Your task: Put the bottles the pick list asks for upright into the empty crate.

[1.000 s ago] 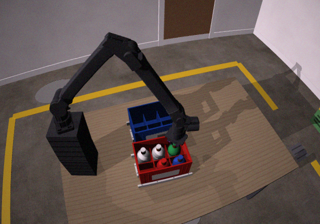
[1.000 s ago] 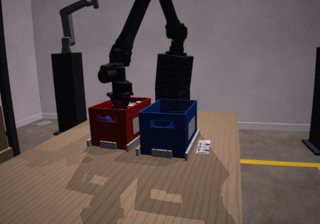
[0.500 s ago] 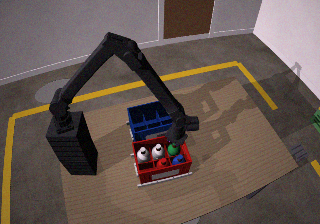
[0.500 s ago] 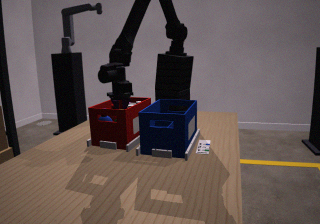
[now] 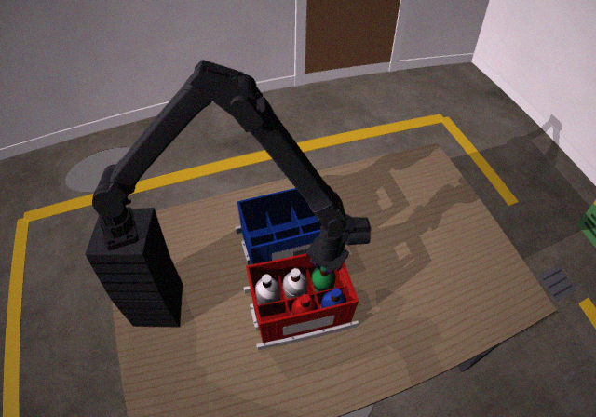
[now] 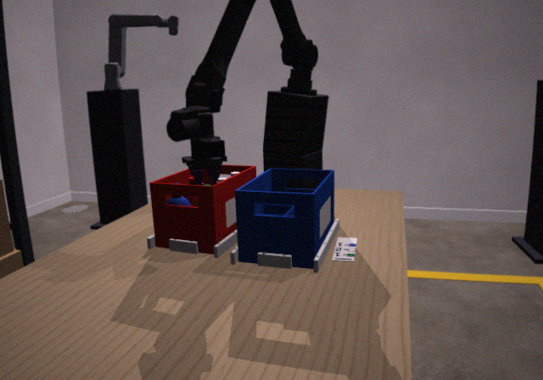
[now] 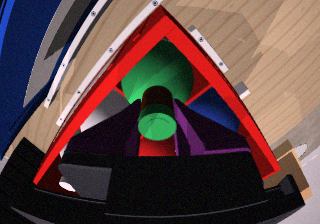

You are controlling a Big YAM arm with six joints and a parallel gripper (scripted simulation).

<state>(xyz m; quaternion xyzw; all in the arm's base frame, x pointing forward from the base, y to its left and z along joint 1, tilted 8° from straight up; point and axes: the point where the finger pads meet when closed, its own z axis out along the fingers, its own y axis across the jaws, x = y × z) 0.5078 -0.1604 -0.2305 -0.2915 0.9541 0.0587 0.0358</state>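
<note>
The green bottle lies 60 mm below my hand. Also, from my hand: blue bottle 90 mm to the right, 60 mm below, 10 mm behind; then red crate 90 mm behind, 60 mm below, 30 mm to the right; then red bottle 100 mm behind, 70 mm to the right, 60 mm below.
</note>
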